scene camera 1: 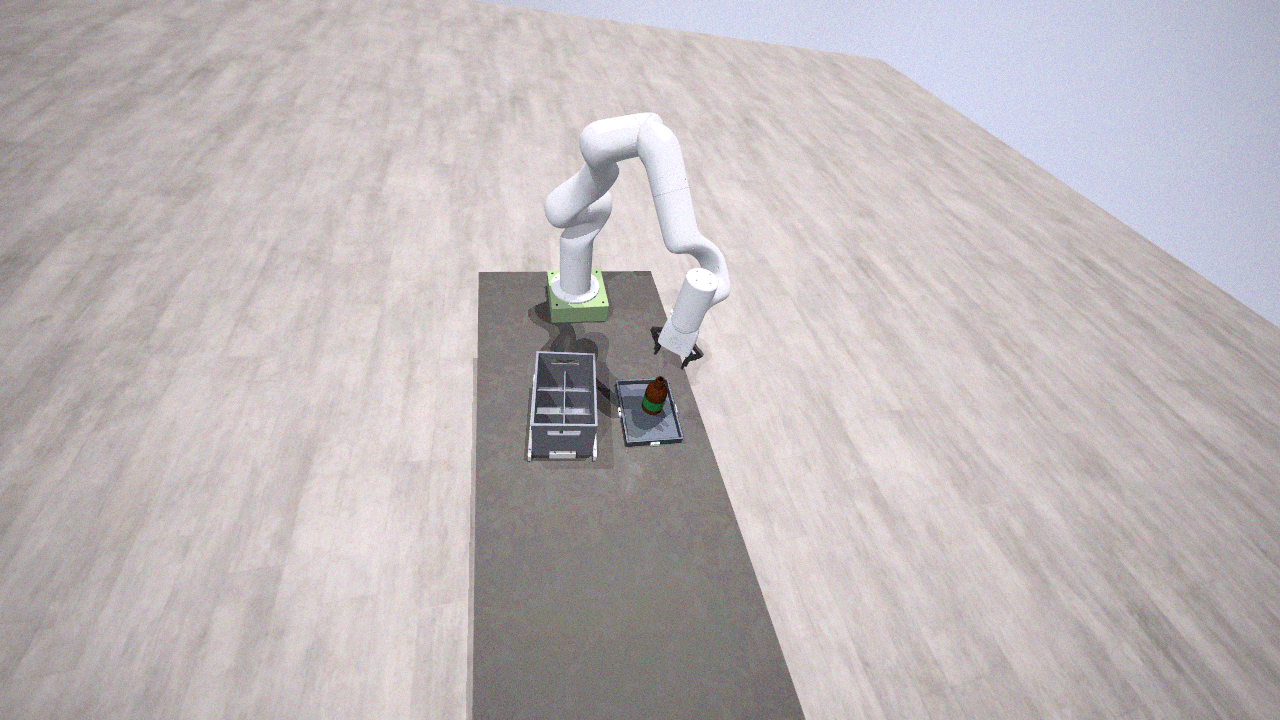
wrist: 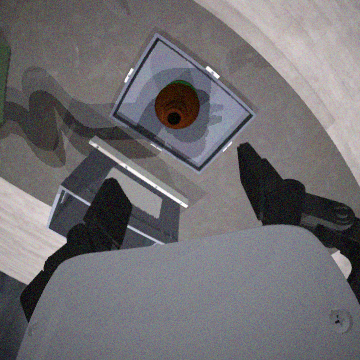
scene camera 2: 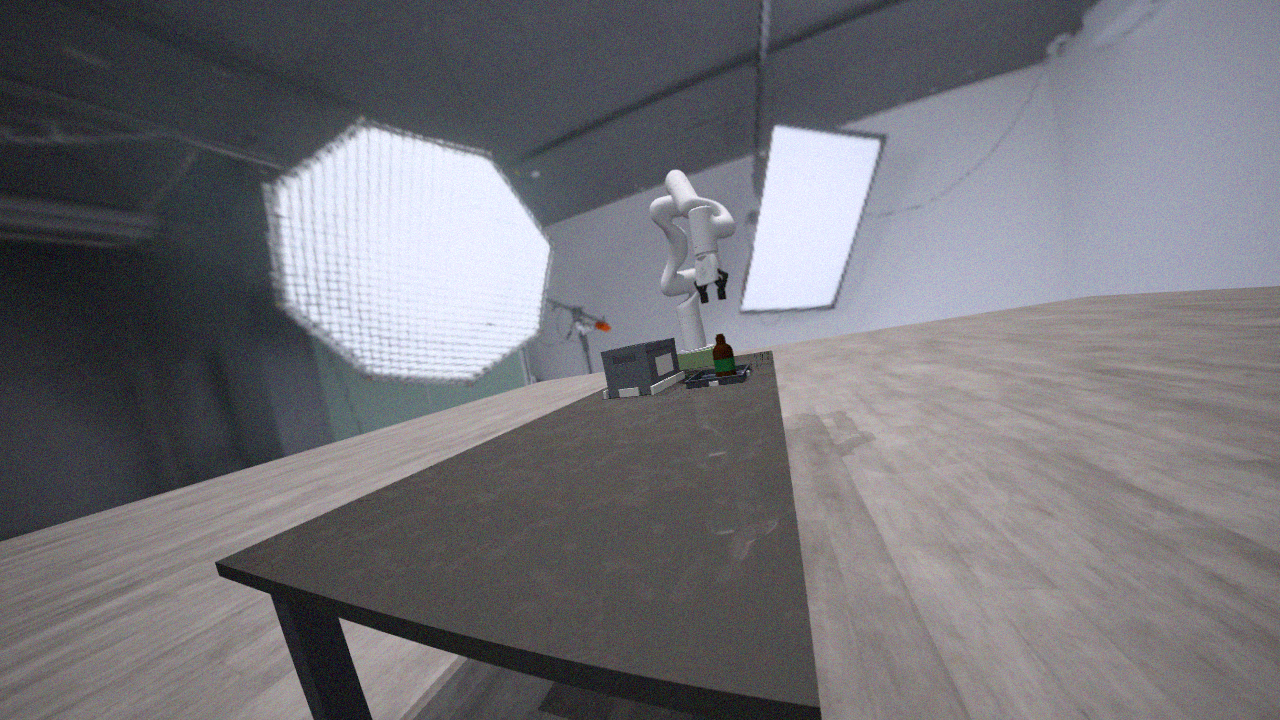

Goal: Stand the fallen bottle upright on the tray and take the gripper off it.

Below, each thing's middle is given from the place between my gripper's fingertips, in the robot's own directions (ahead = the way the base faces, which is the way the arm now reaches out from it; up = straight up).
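Scene:
Relative to the brown bottle [scene camera 1: 655, 395], my gripper is now 20 cm above and 1 cm past it.

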